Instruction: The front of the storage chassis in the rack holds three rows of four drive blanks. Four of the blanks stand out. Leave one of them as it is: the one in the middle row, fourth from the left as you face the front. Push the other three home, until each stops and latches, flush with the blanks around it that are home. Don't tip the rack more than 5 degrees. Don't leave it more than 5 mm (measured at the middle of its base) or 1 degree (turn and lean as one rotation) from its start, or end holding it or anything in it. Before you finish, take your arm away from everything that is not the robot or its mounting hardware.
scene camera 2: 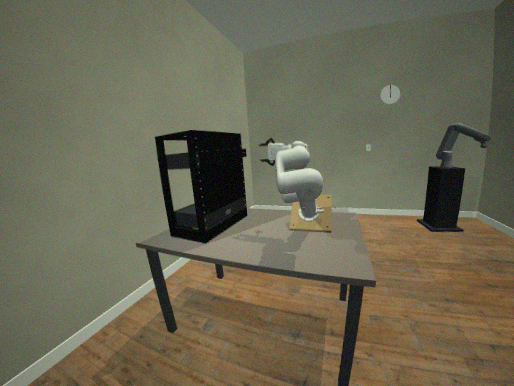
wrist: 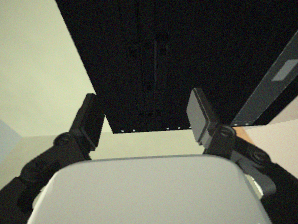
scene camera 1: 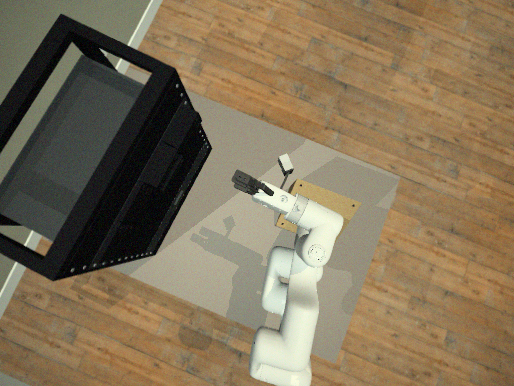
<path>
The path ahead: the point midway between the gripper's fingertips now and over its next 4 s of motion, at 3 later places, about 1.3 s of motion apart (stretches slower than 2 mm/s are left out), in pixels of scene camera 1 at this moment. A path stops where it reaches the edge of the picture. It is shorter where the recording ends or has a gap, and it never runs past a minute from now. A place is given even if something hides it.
My gripper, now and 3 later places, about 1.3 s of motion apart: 234,178; 211,167; 181,177; 171,173
</path>
